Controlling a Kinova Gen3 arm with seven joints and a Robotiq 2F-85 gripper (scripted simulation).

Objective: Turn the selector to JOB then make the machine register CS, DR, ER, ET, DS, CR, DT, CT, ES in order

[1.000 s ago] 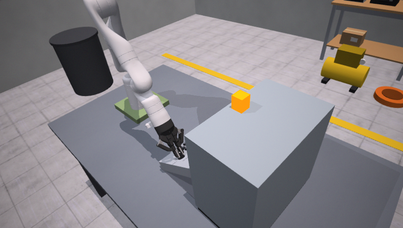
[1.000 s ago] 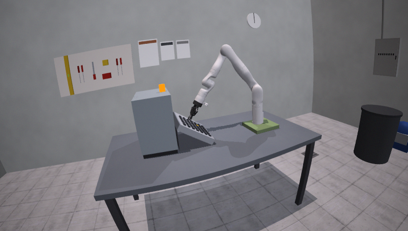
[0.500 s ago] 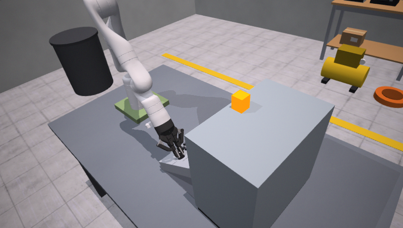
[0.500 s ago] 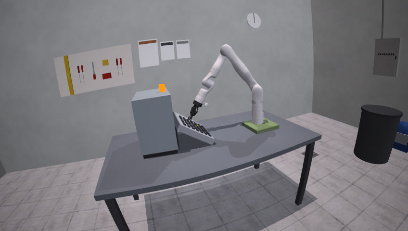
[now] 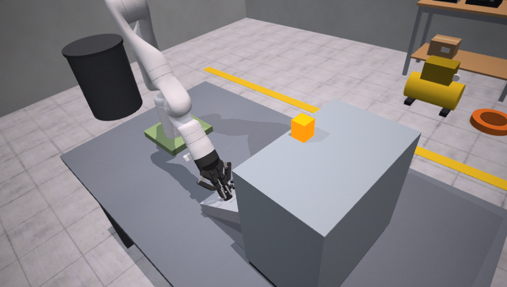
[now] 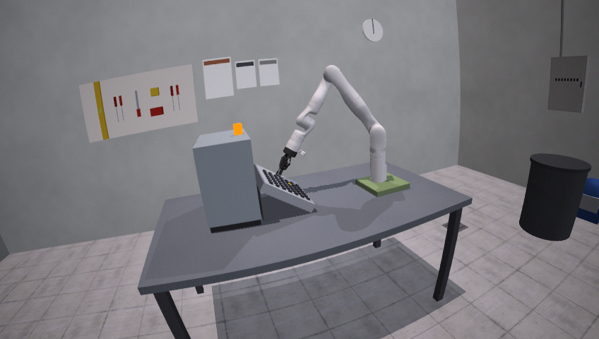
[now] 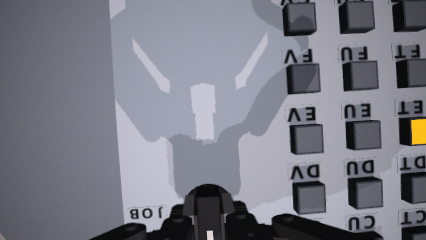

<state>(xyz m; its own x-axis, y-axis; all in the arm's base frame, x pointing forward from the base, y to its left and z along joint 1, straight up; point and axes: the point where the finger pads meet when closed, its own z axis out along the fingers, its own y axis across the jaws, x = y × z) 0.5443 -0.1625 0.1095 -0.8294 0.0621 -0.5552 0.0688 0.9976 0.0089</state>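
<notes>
Right now my hand is 10 mm short of the black selector knob and 10 mm above it. Also, from my hand: sloped key panel 40 mm ahead, 110 mm to the left, 60 mm below.
</notes>
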